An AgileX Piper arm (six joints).
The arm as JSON. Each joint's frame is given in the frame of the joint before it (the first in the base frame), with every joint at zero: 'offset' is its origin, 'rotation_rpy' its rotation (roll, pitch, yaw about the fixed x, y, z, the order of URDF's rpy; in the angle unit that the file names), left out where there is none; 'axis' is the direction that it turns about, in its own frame. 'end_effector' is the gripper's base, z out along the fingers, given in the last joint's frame.
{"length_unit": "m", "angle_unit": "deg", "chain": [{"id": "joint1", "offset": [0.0, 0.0, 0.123], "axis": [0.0, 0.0, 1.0]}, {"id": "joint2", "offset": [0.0, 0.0, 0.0], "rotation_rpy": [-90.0, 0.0, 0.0], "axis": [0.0, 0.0, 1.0]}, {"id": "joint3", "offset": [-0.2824, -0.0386, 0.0], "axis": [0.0, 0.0, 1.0]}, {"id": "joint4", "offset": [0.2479, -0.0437, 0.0], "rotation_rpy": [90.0, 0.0, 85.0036], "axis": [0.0, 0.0, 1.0]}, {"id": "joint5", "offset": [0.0, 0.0, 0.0], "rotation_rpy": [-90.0, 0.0, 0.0], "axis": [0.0, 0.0, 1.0]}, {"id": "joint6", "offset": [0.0, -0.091, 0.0], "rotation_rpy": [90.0, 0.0, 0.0], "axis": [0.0, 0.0, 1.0]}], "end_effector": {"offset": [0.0, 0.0, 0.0]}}
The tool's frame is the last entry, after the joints.
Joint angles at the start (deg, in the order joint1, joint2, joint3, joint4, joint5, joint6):
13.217 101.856 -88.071 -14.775 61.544 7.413
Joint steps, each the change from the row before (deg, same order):
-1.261 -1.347 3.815 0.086 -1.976 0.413
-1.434 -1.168 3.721 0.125 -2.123 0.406
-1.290 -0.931 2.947 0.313 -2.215 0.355
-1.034 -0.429 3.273 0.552 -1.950 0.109
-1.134 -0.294 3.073 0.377 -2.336 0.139
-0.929 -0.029 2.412 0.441 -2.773 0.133
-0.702 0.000 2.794 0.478 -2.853 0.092
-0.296 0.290 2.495 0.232 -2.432 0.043
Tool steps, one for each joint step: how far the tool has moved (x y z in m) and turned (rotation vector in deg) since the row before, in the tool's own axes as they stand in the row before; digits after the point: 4 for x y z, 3 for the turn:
0.0110 -0.0063 0.0070 0.112 0.718 1.062
0.0110 -0.0069 0.0080 0.097 0.694 1.239
0.0082 -0.0060 0.0064 -0.135 0.068 1.299
0.0102 -0.0032 0.0103 -0.374 1.117 0.831
0.0091 -0.0040 0.0103 -0.269 0.664 0.914
0.0060 -0.0028 0.0091 -0.451 -0.190 0.875
0.0079 -0.0013 0.0100 -0.551 0.100 0.630
0.0076 0.0006 0.0101 -0.440 0.419 0.075

